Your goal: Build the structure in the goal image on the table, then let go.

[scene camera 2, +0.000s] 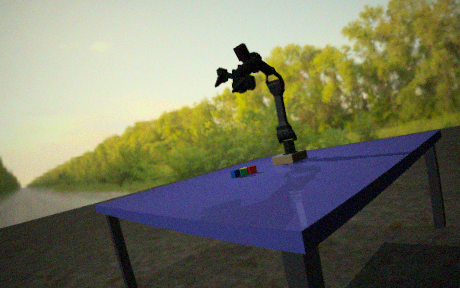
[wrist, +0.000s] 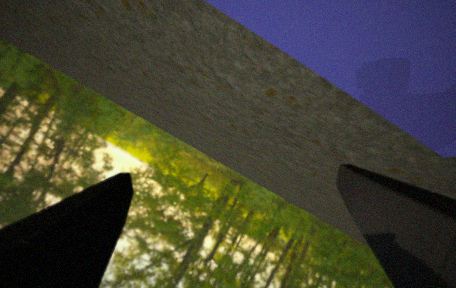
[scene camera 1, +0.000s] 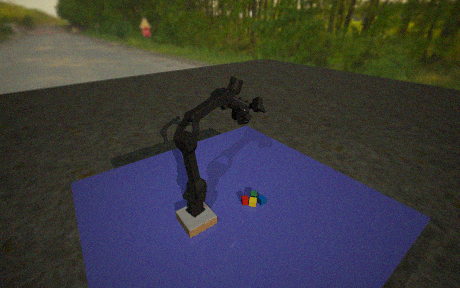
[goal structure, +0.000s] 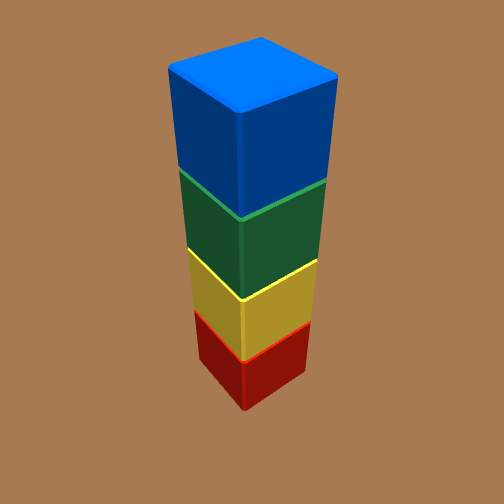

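Four small cubes sit close together on the blue table. The red cube [scene camera 1: 245, 200] [scene camera 2: 252, 170] is beside the yellow cube [scene camera 1: 253, 202], the green cube [scene camera 1: 254, 193] [scene camera 2: 244, 172] is behind the yellow one in scene camera 1, and the blue cube [scene camera 1: 262, 199] [scene camera 2: 235, 174] is to the right, looking turned. I cannot tell whether they touch. In scene camera 2 the yellow cube is largely hidden behind the others. My gripper [scene camera 1: 253, 113] [scene camera 2: 225, 89] [wrist: 236, 178] is open and empty, high above the table and well away from the cubes. The cubes do not show in the wrist view.
The blue table top [scene camera 1: 320, 235] [scene camera 2: 200, 200] [wrist: 310, 30] carries the arm's base block [scene camera 1: 202, 226] [scene camera 2: 289, 158], which stands near the cubes, to their left in scene camera 1. The arm's shadow falls on the table. Dark ground lies beyond the table edges.
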